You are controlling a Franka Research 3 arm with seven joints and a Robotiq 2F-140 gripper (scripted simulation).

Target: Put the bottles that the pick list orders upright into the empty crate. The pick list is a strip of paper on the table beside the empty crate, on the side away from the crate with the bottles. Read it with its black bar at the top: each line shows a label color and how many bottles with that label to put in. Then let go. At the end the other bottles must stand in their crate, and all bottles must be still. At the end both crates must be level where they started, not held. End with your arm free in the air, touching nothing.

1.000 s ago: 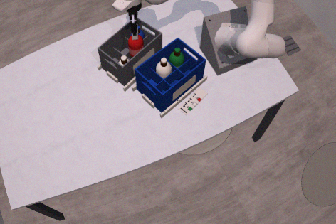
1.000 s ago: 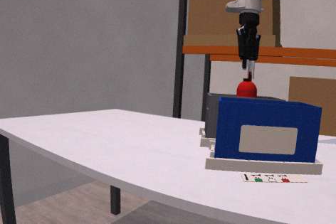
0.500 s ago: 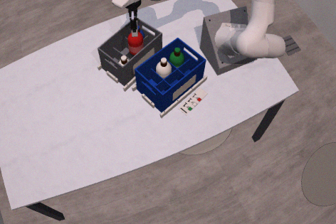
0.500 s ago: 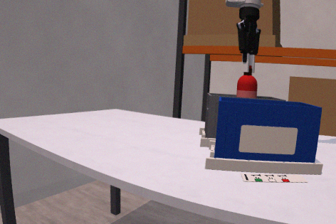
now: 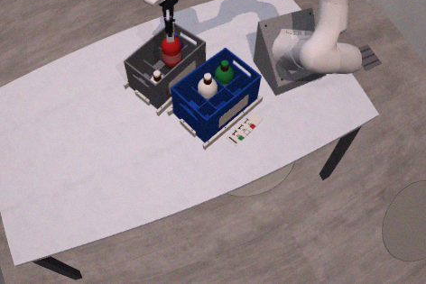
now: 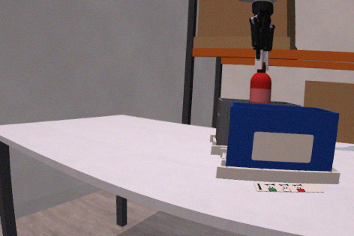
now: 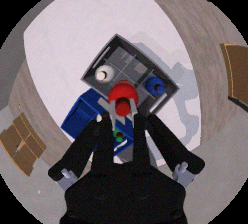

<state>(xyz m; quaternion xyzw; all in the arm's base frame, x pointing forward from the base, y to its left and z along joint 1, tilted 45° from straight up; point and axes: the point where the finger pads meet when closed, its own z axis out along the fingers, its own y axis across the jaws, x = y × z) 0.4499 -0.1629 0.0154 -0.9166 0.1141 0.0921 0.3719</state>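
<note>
My gripper is now 8 cm above the red bottle. Round my hand: green bottle: 18 cm behind, 9 cm to the left, 23 cm below; blue bottle: 4 cm behind, 12 cm to the right, 23 cm below; grey crate: 2 cm ahead, 4 cm to the right, 23 cm below.
</note>
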